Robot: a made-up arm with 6 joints.
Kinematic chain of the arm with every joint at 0, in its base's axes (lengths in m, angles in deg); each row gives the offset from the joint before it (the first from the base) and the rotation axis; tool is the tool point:
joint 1: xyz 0 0 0.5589 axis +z
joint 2: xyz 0.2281 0 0 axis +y
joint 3: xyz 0 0 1.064 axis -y
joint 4: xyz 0 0 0.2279 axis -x
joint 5: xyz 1.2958 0 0 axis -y
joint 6: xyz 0.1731 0 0 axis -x
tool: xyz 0 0 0
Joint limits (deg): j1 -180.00..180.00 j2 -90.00..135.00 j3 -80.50..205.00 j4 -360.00..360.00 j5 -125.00..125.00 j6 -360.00..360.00
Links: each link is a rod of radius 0.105 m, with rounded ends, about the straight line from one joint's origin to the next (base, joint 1, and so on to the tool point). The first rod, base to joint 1, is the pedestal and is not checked.
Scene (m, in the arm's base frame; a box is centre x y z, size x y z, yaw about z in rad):
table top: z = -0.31
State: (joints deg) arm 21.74 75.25 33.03 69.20 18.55 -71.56
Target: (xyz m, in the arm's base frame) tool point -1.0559 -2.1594 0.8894
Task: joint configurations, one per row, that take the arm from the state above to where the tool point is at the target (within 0.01 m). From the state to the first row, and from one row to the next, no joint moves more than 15 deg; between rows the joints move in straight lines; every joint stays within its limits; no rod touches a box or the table.
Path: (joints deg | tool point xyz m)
1: 7.90 72.22 31.64 69.19 17.66 -71.56 | 2.4805 0.3938 0.1208
2: -5.95 69.18 30.25 69.17 16.77 -71.56 | 2.5052 -0.2142 0.2098
3: -19.79 66.15 28.87 69.16 15.88 -71.56 | 2.3796 -0.8092 0.2981
4: -33.64 63.12 27.48 69.15 14.99 -71.56 | 2.1113 -1.3546 0.3856
5: -47.48 60.08 26.09 69.14 14.10 -71.56 | 1.7185 -1.8157 0.4728
6: -61.33 57.05 24.70 69.12 13.21 -71.56 | 1.2258 -2.1648 0.5585
7: -75.17 54.02 23.31 69.11 12.32 -71.56 | 0.6660 -2.3805 0.6431
8: -89.02 50.98 21.92 69.10 11.43 -71.56 | 0.0740 -2.4515 0.7269
9: -102.86 47.95 20.54 69.09 10.55 -71.56 | -0.5119 -2.3753 0.8090
10: -116.70 44.92 19.15 69.07 9.66 -71.56 | -1.0557 -2.1595 0.8893

